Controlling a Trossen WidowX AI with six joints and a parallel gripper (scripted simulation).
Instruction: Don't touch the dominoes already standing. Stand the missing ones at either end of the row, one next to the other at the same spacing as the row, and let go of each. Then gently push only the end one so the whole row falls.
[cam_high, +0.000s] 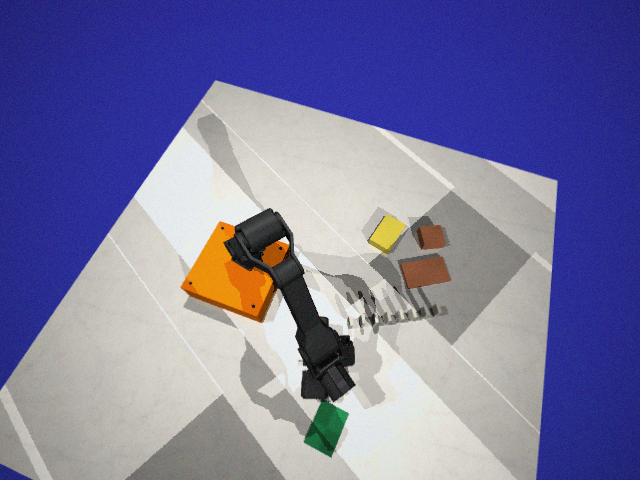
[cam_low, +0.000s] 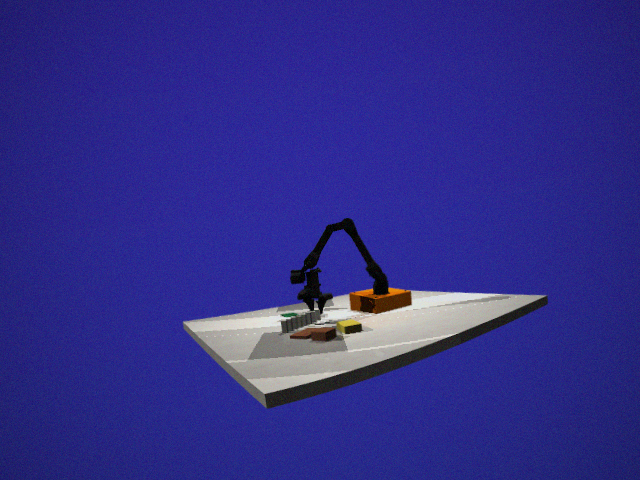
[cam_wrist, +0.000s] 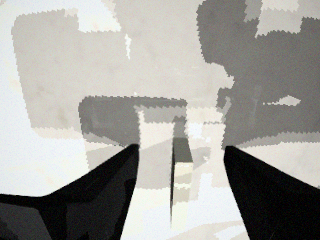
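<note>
Right now the flat green piece is 110 mm ahead of my gripper tip, 120 mm to the right of it and 10 mm below it. Also, from my gripper tip: yellow block 430 mm to the left, 10 mm above; then brown block 110 mm ahead, 490 mm to the left, 10 mm above; then flat orange block 150 mm ahead, 380 mm to the left.
</note>
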